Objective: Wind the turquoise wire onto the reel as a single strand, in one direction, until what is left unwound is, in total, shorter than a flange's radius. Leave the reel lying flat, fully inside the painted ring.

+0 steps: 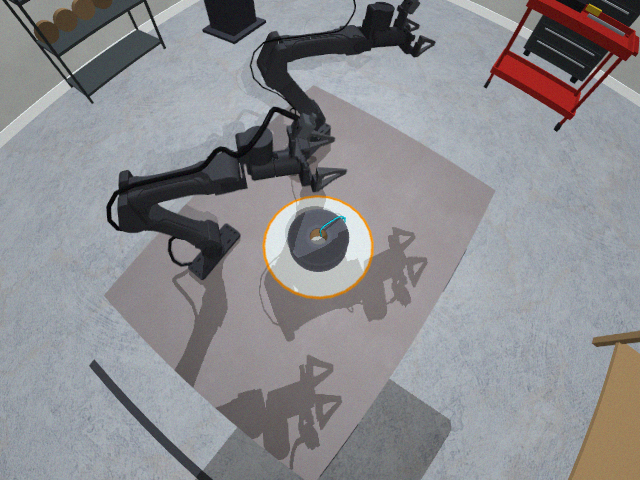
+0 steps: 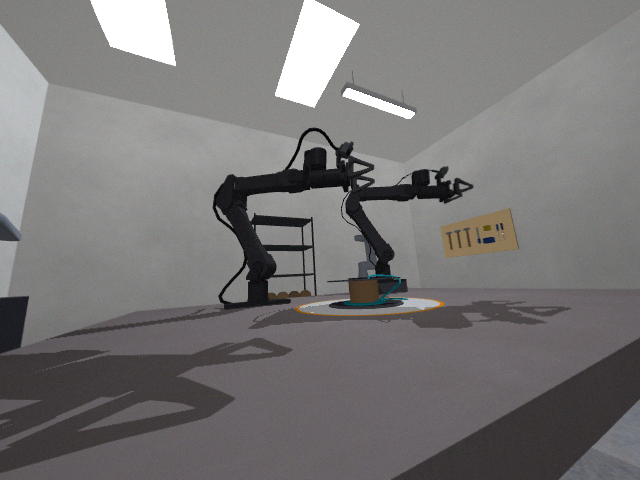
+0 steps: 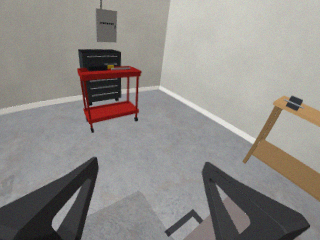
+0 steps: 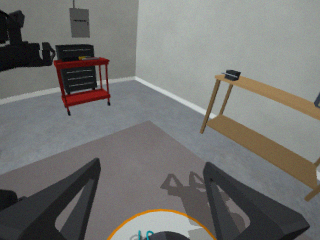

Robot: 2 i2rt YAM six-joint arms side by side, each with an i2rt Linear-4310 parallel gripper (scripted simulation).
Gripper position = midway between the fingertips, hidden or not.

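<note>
Left gripper (image 3: 152, 165) visible, also in image 4 (image 4: 42, 53). Right gripper (image 1: 340, 154) visible, also in image 2 (image 2: 374, 174) and image 4 (image 4: 153, 165). A reel (image 1: 307, 225) is present, visible in image 2 (image 2: 361, 291) as well; in image 3 the reel is out of frame.
</note>
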